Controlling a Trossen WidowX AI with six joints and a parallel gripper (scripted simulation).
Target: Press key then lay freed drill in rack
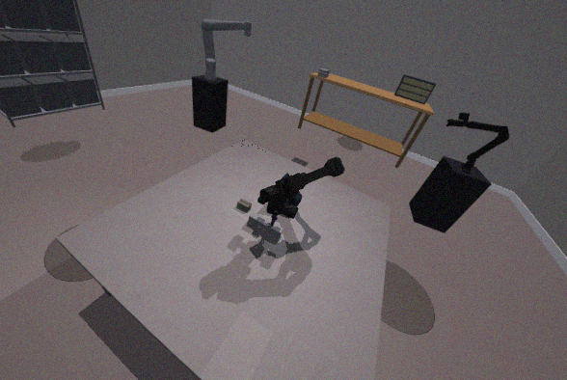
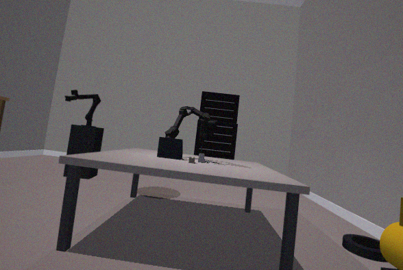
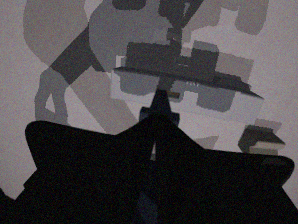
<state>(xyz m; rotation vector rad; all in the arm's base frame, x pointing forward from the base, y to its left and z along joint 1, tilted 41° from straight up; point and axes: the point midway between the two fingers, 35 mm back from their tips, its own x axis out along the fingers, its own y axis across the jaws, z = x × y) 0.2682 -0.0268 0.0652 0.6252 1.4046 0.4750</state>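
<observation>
My gripper tip is now 30 mm above the dark drill. Round my gripper tip: grey fixture (80 mm below, 40 mm to the right).
</observation>
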